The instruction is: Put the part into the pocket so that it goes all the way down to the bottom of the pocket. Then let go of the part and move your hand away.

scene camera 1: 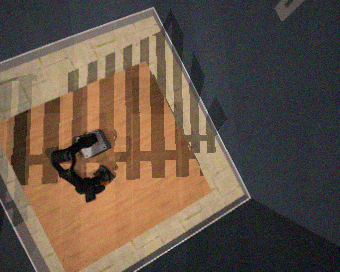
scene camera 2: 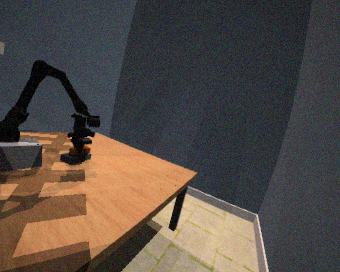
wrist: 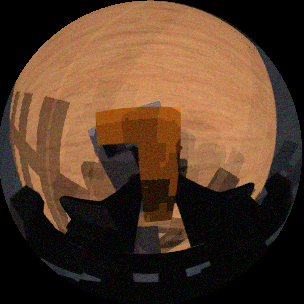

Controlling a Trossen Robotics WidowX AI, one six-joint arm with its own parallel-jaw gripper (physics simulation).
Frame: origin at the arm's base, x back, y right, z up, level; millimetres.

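Seen in the pictures: gripper, between the fingertips: (scene camera 1: 101,177) (scene camera 2: 78,152) (wrist: 155,175); arm's base, origin of its link: (scene camera 1: 92,139) (scene camera 2: 8,140).
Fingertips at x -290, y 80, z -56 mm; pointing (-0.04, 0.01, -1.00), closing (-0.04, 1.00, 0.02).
Note:
Pixels of each thing's top centre, then the offset from my fingertips to it. Level surfaces: height alone.
- orange part, centre of its top: (wrist: 140,181) (scene camera 2: 79,147) dx -9, dy -16, dz +26 mm
- dark blue-grey block with the pocket, centre of its top: (wrist: 141,171) (scene camera 2: 77,153) (scene camera 1: 103,176) dx +1, dy -16, dz -13 mm
- wooden table, height of its surface: dz -49 mm
The orange part (scene camera 2: 87,149) (wrist: 160,135) is L-shaped, with one long leg running back between the fingers in the wrist view. My gripper (scene camera 2: 79,148) (wrist: 155,175) is shut on that leg. The dark blue-grey block with the pocket (scene camera 1: 105,173) (scene camera 2: 69,158) (wrist: 119,170) lies on the table under the part. The part overlaps the block in the wrist view, and a dark opening shows beside its leg. In scene camera 2 the orange shows at and above the block's top. The part and fingers hide much of the pocket; how deep the part sits cannot be told.
A grey box (scene camera 1: 102,148) (scene camera 2: 22,156) stands on the wooden table (scene camera 1: 145,205) (scene camera 2: 130,185) by the arm's base. The table's edge and a corner lie beyond the block in scene camera 2. Striped shadows cross the table.

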